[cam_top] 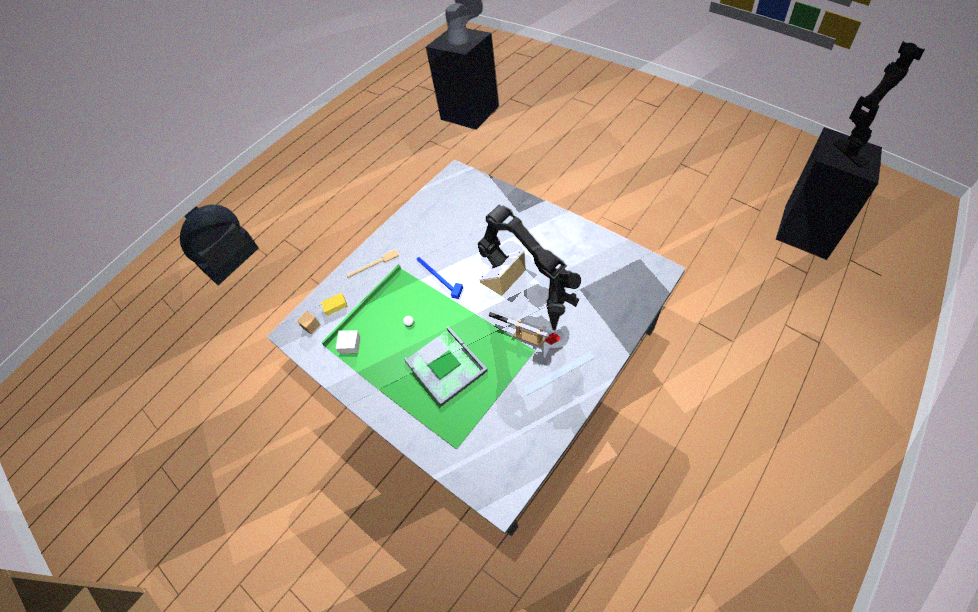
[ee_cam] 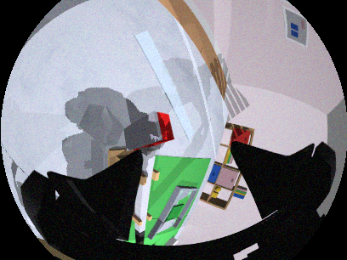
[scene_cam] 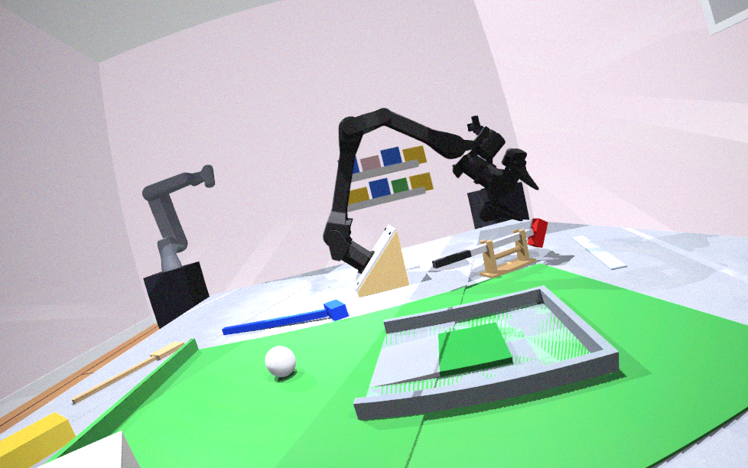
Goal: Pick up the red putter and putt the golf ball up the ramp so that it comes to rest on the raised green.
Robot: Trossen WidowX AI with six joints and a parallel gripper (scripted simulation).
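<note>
My gripper tip is now 50 mm past the blue putter, 580 mm to the left of it and 100 mm above it. Also, from my gripper tip: wooden rack: 20 mm ahead, 100 mm to the right, 80 mm below; then grey frame: 280 mm ahead, 300 mm to the right, 110 mm below; then pale strip: 100 mm ahead, 80 mm to the left, 110 mm below.
</note>
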